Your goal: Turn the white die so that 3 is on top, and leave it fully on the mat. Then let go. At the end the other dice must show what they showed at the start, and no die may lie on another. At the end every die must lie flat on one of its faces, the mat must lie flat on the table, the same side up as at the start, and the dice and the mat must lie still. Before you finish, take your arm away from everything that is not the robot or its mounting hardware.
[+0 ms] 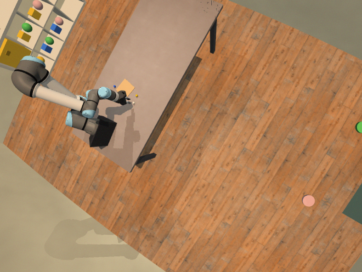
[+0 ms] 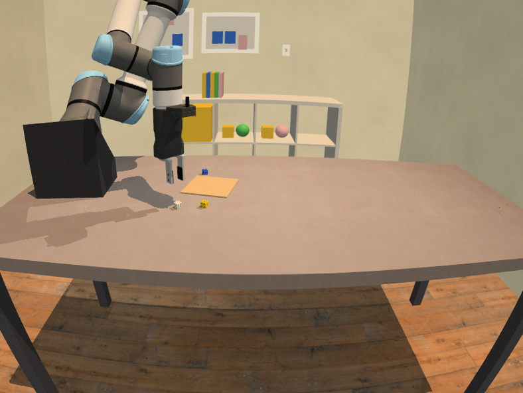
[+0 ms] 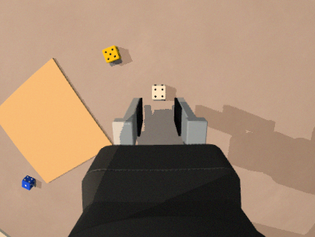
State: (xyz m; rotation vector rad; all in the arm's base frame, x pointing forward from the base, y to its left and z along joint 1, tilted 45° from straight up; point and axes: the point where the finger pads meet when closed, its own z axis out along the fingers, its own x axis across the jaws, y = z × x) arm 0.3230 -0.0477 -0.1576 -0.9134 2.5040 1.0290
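Right now my hand is 8 cm above the white die. Round my hand: yellow die: 7 cm ahead, 8 cm below; mat: 9 cm ahead, 14 cm to the left, 9 cm below; blue die: 7 cm ahead, 25 cm to the left, 8 cm below.
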